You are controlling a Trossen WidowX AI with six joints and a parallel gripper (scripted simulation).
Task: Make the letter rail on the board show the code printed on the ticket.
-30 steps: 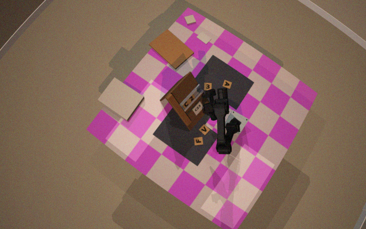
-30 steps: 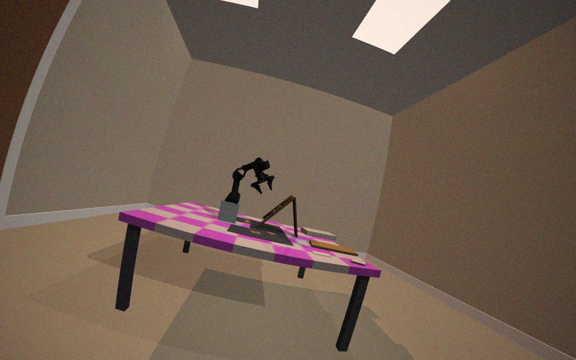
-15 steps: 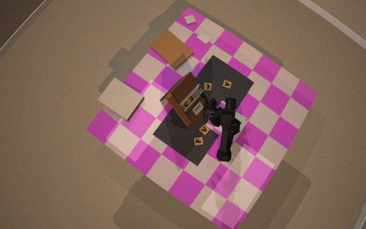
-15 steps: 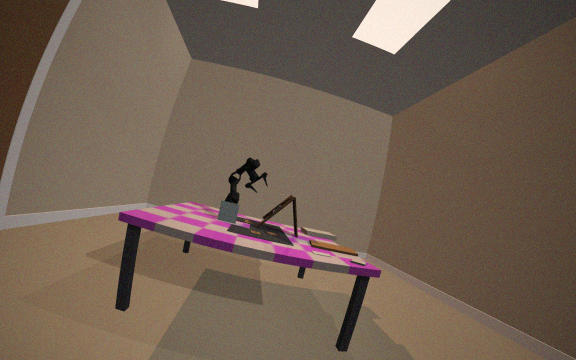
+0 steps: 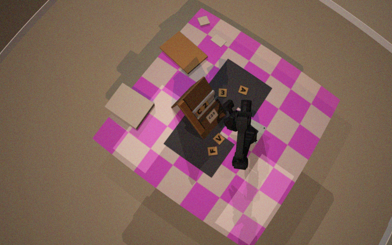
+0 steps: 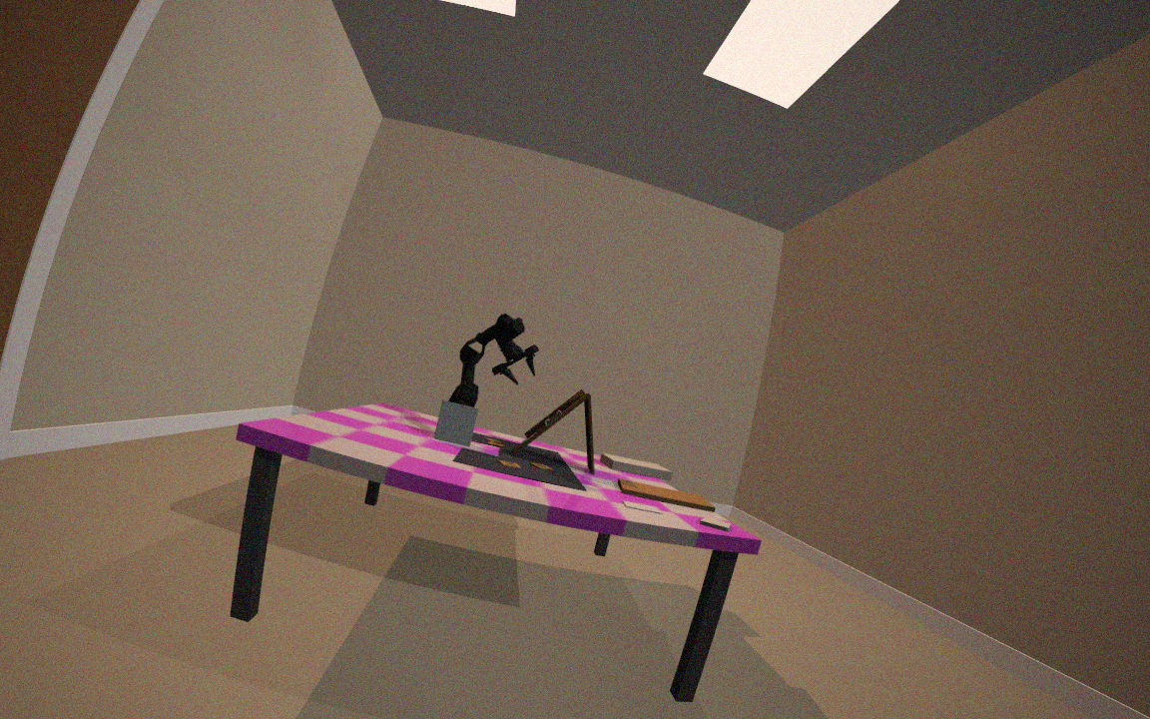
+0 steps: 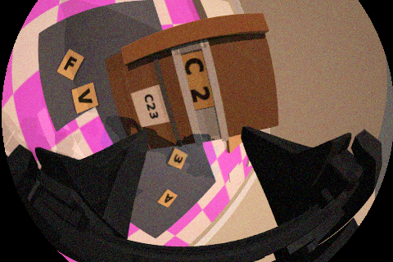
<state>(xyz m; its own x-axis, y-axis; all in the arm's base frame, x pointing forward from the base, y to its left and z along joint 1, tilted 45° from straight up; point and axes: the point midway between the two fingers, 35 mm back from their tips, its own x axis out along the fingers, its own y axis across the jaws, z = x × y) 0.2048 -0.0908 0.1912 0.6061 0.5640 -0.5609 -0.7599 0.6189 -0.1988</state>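
Now: the 3 tile 11 cm ahead of my gripper tip, 21 cm to the right of it and 27 cm below it. Also, from my gripper tip: c tile (14 cm ahead, 4 cm to the left, 11 cm below); 2 tile (13 cm ahead, 1 cm to the right, 11 cm below); white ticket (7 cm ahead, 1 cm to the right, 20 cm below).
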